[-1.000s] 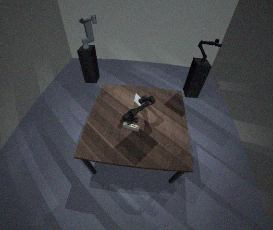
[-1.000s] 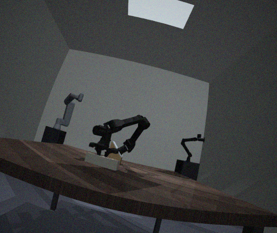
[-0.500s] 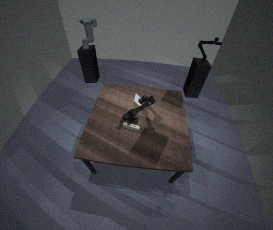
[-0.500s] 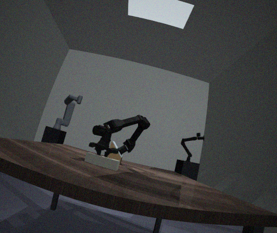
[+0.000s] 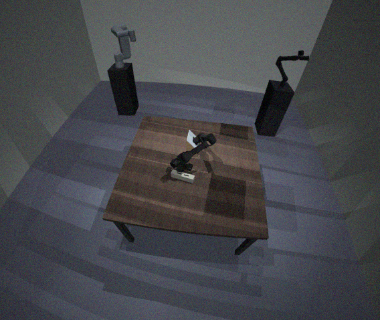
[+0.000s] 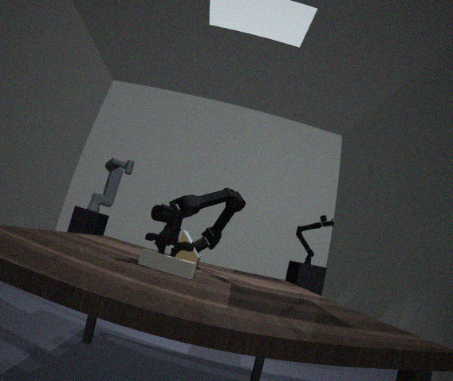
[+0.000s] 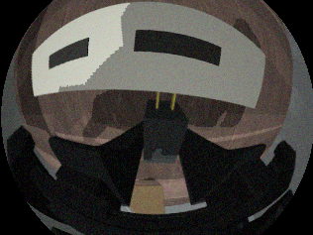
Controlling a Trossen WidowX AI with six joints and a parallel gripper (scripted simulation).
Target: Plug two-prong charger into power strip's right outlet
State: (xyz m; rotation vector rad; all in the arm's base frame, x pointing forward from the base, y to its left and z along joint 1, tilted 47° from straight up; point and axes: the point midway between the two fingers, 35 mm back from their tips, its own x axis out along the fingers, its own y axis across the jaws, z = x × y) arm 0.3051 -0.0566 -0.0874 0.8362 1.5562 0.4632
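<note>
My gripper tip is 2 cm short of the dark two-prong charger and 1 cm below it.
</note>
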